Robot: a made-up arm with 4 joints. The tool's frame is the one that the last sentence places. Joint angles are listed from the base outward.
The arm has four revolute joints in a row. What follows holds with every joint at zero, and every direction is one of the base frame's. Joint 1 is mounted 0.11 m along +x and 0.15 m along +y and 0.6 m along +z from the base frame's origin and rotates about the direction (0.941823, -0.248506, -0.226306). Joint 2 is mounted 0.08 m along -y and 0.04 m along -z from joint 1 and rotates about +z. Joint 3 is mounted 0.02 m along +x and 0.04 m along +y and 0.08 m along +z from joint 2 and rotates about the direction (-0.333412, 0.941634, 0.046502). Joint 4 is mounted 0.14 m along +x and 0.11 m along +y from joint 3 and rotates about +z. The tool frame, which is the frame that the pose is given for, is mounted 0.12 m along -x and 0.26 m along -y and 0.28 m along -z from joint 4; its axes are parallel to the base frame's.
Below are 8 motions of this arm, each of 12 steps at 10 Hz.
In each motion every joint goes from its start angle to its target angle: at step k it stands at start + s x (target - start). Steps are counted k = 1, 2, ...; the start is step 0. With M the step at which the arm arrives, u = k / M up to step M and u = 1 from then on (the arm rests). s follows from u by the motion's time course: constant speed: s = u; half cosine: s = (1 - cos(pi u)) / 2; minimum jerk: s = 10 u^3 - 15 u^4 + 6 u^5.
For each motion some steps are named. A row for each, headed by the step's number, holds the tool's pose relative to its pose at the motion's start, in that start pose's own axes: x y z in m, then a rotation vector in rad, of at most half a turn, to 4 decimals.
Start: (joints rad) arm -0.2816 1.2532 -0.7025 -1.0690
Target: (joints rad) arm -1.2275 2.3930 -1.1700 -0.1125
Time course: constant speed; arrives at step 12
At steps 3, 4, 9, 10, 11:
3: 0.0058 -0.0471 0.0538 -0.0172 0.3126 0.4132
4: 0.0073 -0.0527 0.0687 0.0009 0.4304 0.5301
9: -0.0226 -0.0245 0.1268 0.2887 1.0521 0.9053
10: -0.0367 -0.0096 0.1391 0.3848 1.1695 0.9301
11: -0.0524 0.0083 0.1529 0.4921 1.2793 0.9359

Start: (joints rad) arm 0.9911 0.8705 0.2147 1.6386
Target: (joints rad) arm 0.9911 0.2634 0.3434 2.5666
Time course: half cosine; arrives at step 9
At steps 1, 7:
1: 0.0004 -0.0023 -0.0019 0.0047 -0.0028 0.0103
7: 0.0246 -0.0366 -0.0470 0.0886 -0.1562 0.3058

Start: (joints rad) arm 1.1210 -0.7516 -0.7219 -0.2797
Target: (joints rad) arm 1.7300 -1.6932 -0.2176 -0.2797
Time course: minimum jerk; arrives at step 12
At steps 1, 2, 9, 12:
1: -0.0010 -0.0010 0.0002 -0.0029 0.0017 -0.0060
2: -0.0070 -0.0066 0.0011 -0.0203 0.0121 -0.0417
9: -0.2384 -0.0042 0.0932 -0.4552 0.5517 -1.0519
12: -0.2590 0.0180 0.1116 -0.4992 0.6418 -1.1704

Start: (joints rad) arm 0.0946 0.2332 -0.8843 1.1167
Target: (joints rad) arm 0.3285 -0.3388 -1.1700 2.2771
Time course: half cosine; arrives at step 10
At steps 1, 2, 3, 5, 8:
1: 0.0030 -0.0083 0.0047 -0.0145 -0.0013 0.0154
2: 0.0112 -0.0317 0.0195 -0.0568 -0.0021 0.0602
3: 0.0227 -0.0654 0.0449 -0.1224 0.0047 0.1301
5: 0.0462 -0.1364 0.1206 -0.2875 0.0716 0.3150
8: 0.0651 -0.1900 0.2191 -0.4596 0.2716 0.5610

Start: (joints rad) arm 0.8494 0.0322 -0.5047 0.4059
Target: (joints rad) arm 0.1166 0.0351 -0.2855 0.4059
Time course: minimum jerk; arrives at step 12
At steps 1, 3, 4, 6, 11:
1: -0.0003 -0.0003 0.0003 -0.0020 0.0033 0.0022
3: -0.0055 -0.0068 0.0066 -0.0409 0.0678 0.0449
4: -0.0107 -0.0141 0.0143 -0.0839 0.1376 0.0900
6: -0.0210 -0.0345 0.0404 -0.2066 0.3280 0.2076
11: -0.0221 -0.0662 0.1001 -0.4346 0.6509 0.3903

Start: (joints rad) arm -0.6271 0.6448 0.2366 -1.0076
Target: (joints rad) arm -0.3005 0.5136 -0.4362 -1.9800
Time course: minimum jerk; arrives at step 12
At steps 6, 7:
6: -0.0835 0.2422 0.0233 0.4904 0.0739 -0.5912
7: -0.0900 0.3176 0.0657 0.6375 0.1415 -0.7679

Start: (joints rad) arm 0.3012 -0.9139 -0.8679 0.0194
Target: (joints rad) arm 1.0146 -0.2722 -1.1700 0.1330
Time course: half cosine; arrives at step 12
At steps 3, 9, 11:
3: -0.0124 0.0256 -0.0179 0.1135 0.0237 -0.0169
9: -0.0328 0.1724 -0.0481 0.6797 -0.0070 -0.2041
11: -0.0267 0.1976 -0.0432 0.7797 -0.0389 -0.2568

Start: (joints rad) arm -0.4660 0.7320 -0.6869 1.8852
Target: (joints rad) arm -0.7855 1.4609 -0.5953 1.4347
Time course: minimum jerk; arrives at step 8
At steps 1, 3, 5, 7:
1: 0.0051 0.0021 -0.0030 0.0066 -0.0069 0.0036
3: 0.0844 0.0463 -0.0452 0.1224 -0.1152 0.0581
5: 0.2062 0.1593 -0.0872 0.3562 -0.2850 0.1413
7: 0.2627 0.2386 -0.0899 0.5058 -0.3705 0.1853

